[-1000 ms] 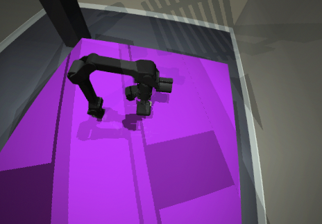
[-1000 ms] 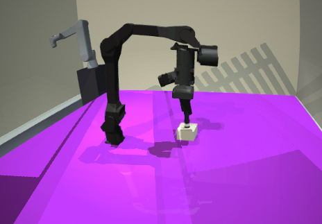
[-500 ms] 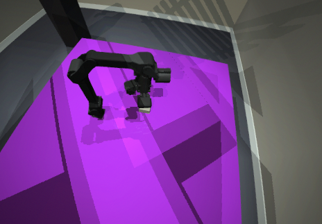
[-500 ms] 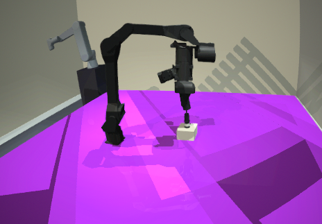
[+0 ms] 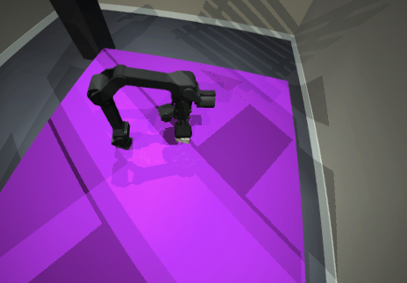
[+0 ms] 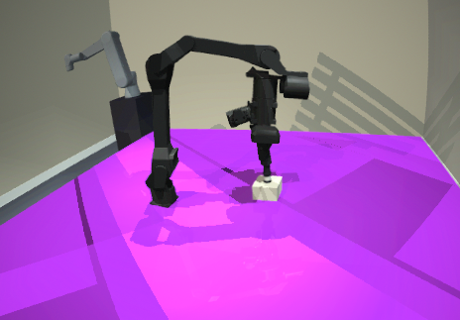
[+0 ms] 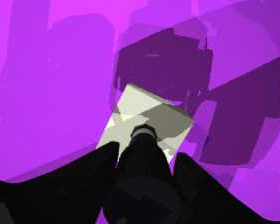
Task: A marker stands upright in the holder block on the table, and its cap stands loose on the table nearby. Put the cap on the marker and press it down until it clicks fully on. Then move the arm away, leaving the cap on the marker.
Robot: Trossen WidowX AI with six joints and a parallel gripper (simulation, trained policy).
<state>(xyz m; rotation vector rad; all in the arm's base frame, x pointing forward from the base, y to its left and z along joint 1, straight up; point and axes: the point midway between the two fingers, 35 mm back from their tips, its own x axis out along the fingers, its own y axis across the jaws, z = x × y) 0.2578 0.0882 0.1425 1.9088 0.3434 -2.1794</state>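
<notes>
My gripper tip is now 1 cm short of the black cap and 1 cm below it. The rest, counted from my gripper tip: white holder block (1 cm ahead, 9 cm below).
</notes>
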